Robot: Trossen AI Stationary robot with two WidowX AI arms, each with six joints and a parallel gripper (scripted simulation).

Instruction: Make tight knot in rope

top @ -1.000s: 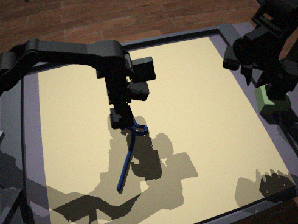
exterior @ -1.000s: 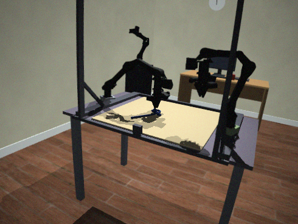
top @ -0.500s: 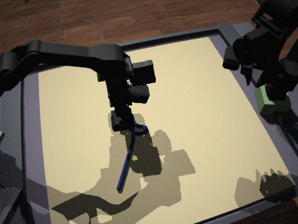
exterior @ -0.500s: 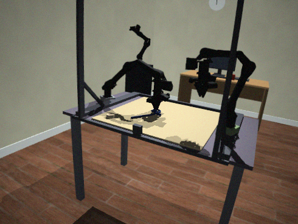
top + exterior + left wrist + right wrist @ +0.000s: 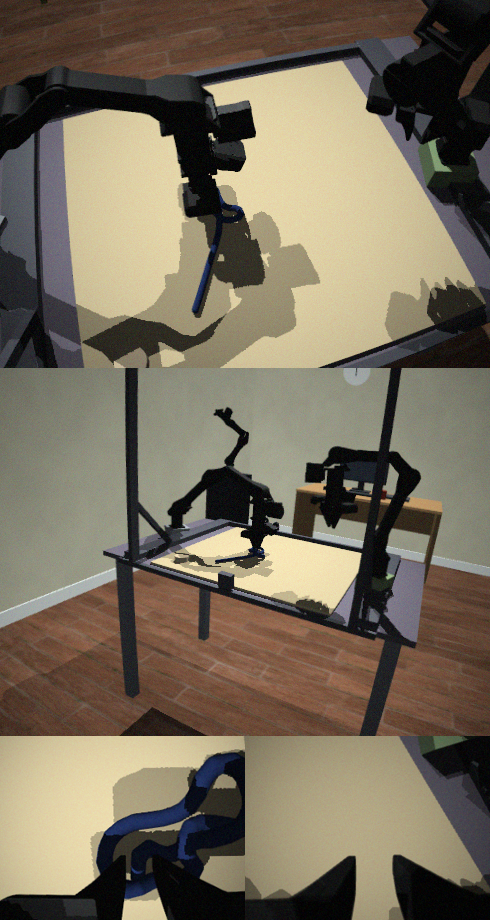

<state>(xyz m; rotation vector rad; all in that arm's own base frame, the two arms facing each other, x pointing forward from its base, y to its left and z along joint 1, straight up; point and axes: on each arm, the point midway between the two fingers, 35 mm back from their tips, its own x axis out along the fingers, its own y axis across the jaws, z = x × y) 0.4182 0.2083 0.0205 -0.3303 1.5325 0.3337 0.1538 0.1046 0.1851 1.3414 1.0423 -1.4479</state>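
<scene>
Now: the tan mat 30 mm behind my left hand, 90 mm to the right of it and 50 mm below it.
</scene>
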